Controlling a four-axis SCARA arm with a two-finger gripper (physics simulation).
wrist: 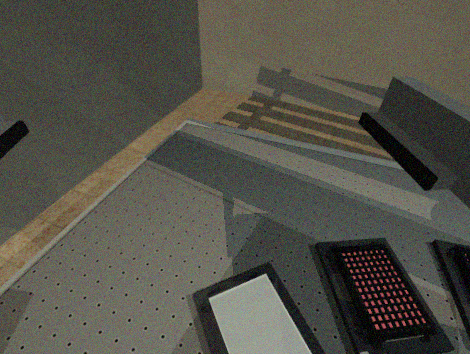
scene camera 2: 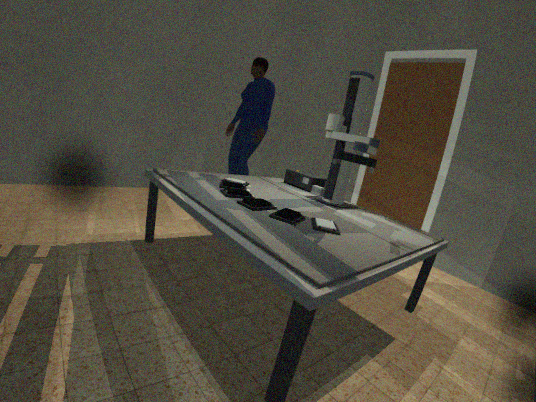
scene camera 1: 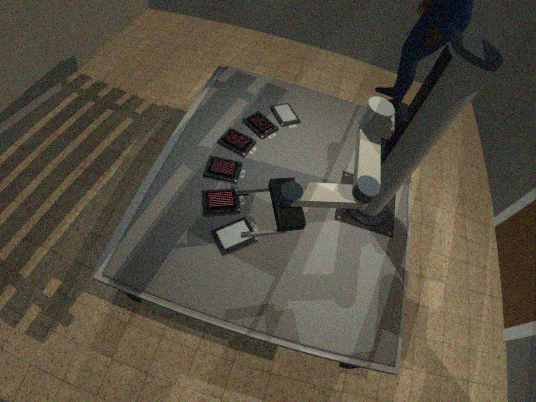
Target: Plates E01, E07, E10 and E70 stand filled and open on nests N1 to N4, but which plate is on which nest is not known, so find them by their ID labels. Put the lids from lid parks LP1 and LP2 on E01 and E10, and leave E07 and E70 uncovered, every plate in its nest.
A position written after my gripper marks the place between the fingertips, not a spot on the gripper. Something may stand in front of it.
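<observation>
Scene camera 1 gives me a sight of my gripper [scene camera 1: 237, 212]. In the wrist view, I find my gripper [wrist: 199, 101] as well.
</observation>
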